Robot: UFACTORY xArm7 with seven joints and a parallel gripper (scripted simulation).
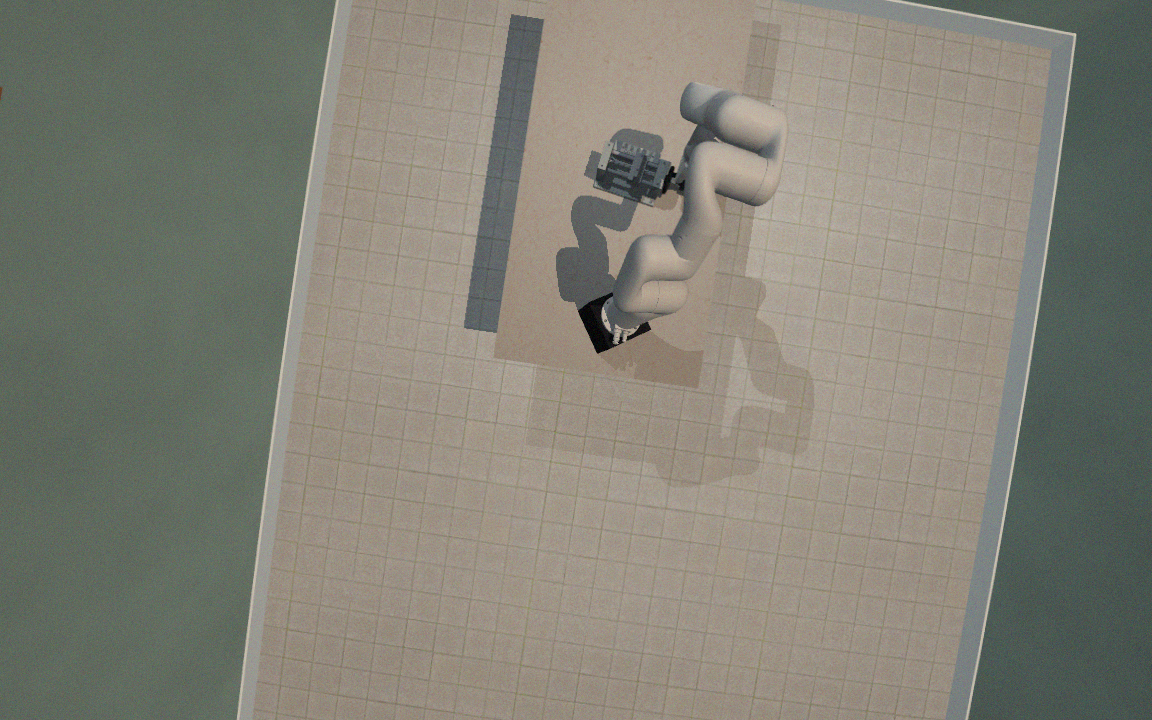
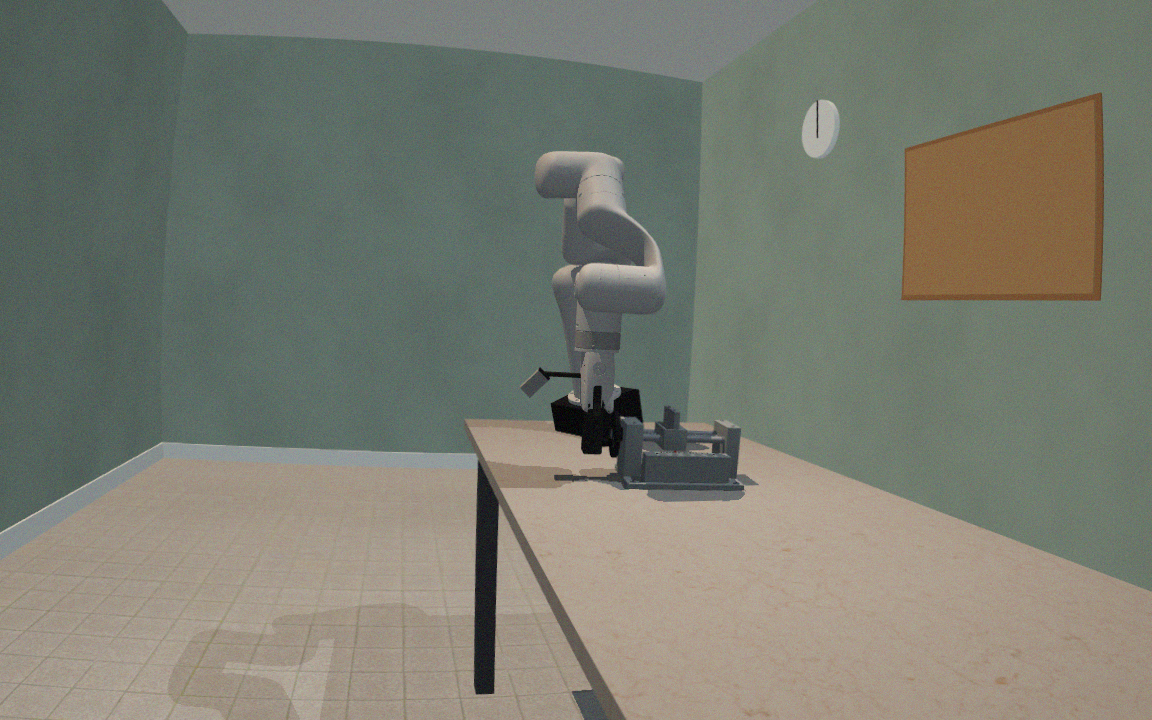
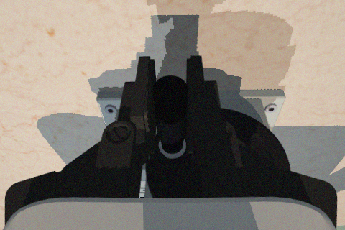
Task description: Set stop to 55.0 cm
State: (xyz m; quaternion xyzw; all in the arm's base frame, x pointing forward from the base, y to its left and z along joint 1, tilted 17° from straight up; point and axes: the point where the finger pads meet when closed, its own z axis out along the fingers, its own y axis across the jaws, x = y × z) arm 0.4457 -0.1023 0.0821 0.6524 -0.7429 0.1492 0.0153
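My gripper is now 140 mm to the right of the stop block, 20 mm below it and 10 mm short of it. The rest, counted from my hand: crank handle 10 mm to the left; then black handwheel 30 mm to the left.
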